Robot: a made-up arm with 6 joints. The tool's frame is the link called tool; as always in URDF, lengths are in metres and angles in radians.
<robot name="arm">
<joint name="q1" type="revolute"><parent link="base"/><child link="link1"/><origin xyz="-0.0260 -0.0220 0.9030" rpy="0.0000 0.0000 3.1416"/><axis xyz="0 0 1"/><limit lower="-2.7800" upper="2.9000"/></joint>
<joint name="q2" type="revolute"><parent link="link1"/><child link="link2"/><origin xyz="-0.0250 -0.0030 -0.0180" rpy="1.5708 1.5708 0.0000"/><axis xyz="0 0 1"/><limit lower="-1.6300" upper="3.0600"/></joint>
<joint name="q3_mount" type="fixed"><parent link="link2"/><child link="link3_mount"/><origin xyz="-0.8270 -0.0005 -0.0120" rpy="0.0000 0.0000 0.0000"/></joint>
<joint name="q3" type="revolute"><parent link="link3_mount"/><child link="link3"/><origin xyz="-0.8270 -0.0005 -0.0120" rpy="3.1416 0.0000 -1.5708"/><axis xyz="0 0 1"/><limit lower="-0.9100" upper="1.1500"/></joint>
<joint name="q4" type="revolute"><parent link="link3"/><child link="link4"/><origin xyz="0.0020 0.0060 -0.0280" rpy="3.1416 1.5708 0.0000"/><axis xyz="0 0 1"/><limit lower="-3.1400" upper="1.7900"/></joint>
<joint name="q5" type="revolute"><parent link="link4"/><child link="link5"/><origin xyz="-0.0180 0.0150 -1.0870" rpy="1.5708 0.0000 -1.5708"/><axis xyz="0 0 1"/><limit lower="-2.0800" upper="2.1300"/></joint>
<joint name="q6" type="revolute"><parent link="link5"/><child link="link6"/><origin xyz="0.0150 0.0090 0.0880" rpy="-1.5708 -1.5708 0.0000"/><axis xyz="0 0 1"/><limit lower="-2.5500" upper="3.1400"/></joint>
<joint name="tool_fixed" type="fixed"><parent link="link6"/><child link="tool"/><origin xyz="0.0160 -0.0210 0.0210" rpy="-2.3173 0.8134 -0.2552"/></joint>
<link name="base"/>
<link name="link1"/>
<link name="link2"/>
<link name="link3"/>
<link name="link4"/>
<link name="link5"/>
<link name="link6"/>
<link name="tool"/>
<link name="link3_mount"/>
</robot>
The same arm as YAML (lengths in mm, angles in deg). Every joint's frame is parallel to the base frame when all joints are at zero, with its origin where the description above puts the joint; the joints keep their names.
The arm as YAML. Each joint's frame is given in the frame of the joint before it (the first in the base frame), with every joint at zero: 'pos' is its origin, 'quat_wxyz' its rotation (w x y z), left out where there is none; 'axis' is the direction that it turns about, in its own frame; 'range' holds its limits. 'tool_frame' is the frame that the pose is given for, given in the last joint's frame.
length_unit: mm
angle_unit: deg
joints:
  - joint: q1
    pos: [-26.0, -22.0, 903.0]
    axis: "+z"
    range: [-159.28, 166.16]
  - joint: q2
    pos: [25.0, 3.0, -18.0]
    axis: "+y"
    range: [-93.39, 175.33]
  - joint: q3
    pos: [1.0, -24.0, 1654.0]
    axis: "-y"
    range: [-52.14, 65.89]
  - joint: q4
    pos: [2.0, 28.0, 6.0]
    axis: "-x"
    range: [-179.91, 102.56]
  - joint: q5
    pos: [1087.0, -18.0, -15.0]
    axis: "-y"
    range: [-119.18, 122.04]
  - joint: q6
    pos: [-9.0, -88.0, 15.0]
    axis: "-x"
    range: [-146.1, 179.91]
tool_frame:
  pos: [-21.0, -16.0, -21.0]
  quat_wxyz: [0.901256, -0.225953, 0.177528, -0.324294]

